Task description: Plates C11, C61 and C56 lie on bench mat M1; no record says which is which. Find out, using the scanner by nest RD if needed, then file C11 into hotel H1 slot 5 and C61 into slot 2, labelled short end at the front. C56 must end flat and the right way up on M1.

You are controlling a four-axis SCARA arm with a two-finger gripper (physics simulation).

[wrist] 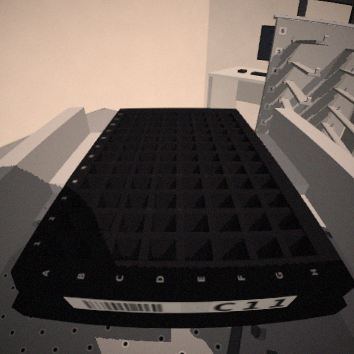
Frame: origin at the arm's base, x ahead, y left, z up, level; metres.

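Where they show: gripper, fingertip midpoint: (178, 123).
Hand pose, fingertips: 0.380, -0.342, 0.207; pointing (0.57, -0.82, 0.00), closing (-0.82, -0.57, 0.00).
Observation:
Things, the pixels of their top centre, and the offset from my fingertips, as dx, dy, dz. "spot": a spot on its surface instead. Level surfaces: height alone.
- black well plate, top centre: (178, 150) -0.014, +0.020, -0.003
- white label, surface spot: (180, 305) spot: -0.050, +0.071, -0.006
- grey panel, surface spot: (295, 50) spot: -0.016, -0.272, +0.034
- perforated grey surface, surface height: dz -0.194
A black well plate (180, 200) fills the middle of the wrist view, flat and wells up. Its near short end carries a white label (180, 305) with a barcode and the text C11. My gripper (178, 123) is shut on this plate, with one pale grey finger along each long side. Hotel H1 may be the grey panel (295, 50) at the upper right, with numbered slots and slanted ledges; the number 6 is near its top, but no hotel name shows. The plates C61 and C56, mat M1 and the scanner cannot be made out.
A white desk (240, 75) with a dark monitor (266, 43) stands behind the slotted panel, against the wall. A perforated grey surface (65, 337) shows below the plate, with a paler patch on it. The slotted panel stands to the right, beyond the right finger.

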